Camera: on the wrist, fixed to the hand. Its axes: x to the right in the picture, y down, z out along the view.
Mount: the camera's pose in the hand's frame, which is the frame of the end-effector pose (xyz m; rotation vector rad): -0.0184 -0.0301 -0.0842 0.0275 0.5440 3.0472
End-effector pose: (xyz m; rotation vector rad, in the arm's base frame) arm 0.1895 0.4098 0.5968 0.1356 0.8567 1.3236
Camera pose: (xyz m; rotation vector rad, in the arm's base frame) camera 0.1617 0.3536 0.5304 -0.6440 -0.1774 -1.6275
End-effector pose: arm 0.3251 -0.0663 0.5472 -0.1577 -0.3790 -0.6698
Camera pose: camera 0.3174 -0.1012 0.4632 -0.3019 0.5905 2.2769
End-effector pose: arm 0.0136 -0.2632 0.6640 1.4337 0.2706 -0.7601
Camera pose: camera 0.0041 -0.1761 0.6382 0.5222 -1.3372 2.0293
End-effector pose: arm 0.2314 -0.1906 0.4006 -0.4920 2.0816 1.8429
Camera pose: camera 0.2607 -0.2767 0.3923 -1.3091 -0.4788 -0.2923
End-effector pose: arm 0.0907 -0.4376 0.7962 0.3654 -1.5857 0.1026
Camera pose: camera 0.1801 -0.4386 0.7780 -2.0617 -0.1661 2.1090
